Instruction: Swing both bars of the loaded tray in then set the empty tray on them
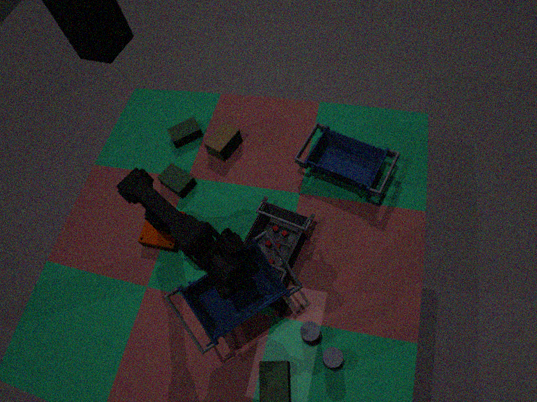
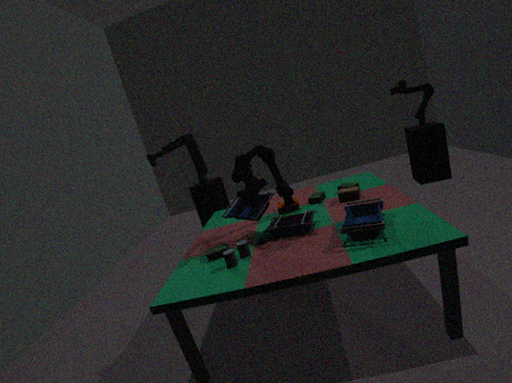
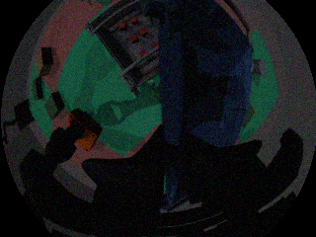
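Now: gripper tip 60 mm short of the blue tray and 40 mm to the left of it.
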